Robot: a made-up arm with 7 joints. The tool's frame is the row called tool.
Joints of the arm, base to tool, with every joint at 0 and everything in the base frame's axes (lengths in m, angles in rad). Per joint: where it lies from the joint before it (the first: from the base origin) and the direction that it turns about. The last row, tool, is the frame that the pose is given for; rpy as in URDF.
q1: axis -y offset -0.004 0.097 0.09
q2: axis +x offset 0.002 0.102 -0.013
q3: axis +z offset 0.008 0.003 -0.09
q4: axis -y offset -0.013 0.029 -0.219
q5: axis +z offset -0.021 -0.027 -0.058
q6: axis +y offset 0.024 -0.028 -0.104
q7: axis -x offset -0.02 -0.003 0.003
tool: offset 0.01 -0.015 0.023 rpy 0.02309 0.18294 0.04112
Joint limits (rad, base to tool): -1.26..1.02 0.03..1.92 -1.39..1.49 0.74..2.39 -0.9..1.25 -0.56..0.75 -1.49..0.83
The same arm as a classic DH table. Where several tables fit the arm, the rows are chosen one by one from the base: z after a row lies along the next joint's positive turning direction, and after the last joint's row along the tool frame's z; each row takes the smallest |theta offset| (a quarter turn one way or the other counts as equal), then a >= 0, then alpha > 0; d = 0 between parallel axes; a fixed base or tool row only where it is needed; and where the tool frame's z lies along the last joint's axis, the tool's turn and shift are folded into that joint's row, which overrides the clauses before.
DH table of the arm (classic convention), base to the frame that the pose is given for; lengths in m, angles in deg. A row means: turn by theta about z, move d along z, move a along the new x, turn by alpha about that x. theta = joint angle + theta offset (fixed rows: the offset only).
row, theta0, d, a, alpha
base (fixed), 0, 0.09, -0.004, 90
q1, -90, -0.199, 0.013, -90
q2, 90, 0.01, 0.003, -90
q3, 90, -0.309, 0.013, -90
q4, 0, -0.002, 0.021, 90
q5, 0, -0.162, -0.024, 90
q6, 90, -0.031, 0.003, 90
q7, 89.09, 0.0143, -0.0146, 100.53
tool (fixed), -87.85, 0.0236, 0, 0
Joint limits (deg, base to tool): -72.19..58.44 1.72..110.01 -79.64..85.37 42.4..136.94 -51.57..71.62 -32.09..42.97 -85.37..47.56

